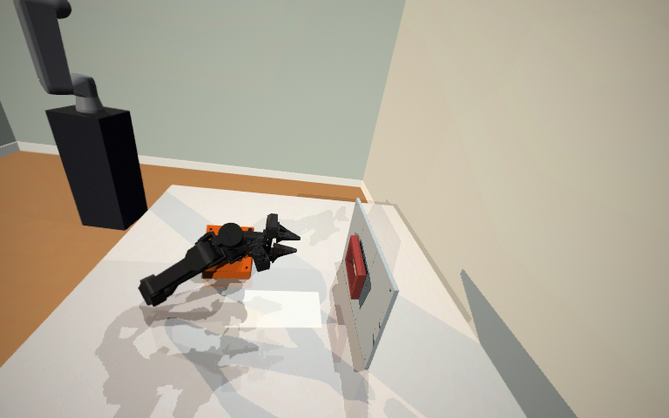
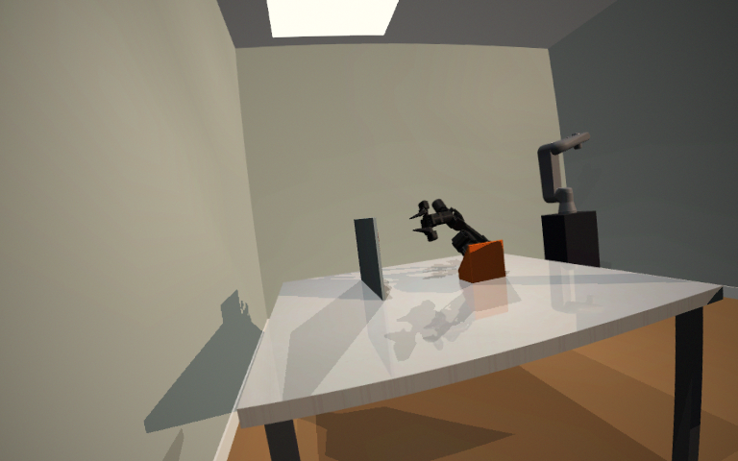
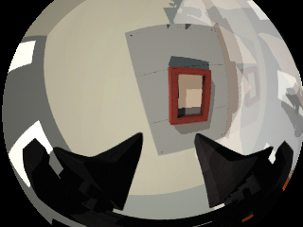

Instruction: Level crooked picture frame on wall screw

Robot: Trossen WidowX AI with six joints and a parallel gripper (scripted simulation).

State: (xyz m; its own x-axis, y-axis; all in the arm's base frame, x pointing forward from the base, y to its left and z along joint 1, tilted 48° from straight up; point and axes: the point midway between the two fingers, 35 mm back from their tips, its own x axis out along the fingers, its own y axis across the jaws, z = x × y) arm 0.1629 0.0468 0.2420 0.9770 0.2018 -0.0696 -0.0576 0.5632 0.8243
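Right now the red picture frame is 20 cm ahead of my gripper tip, 9 cm below it and 4 cm to the left of it. Also, from my gripper tip: grey wall panel 21 cm ahead, 10 cm below, 4 cm to the left.
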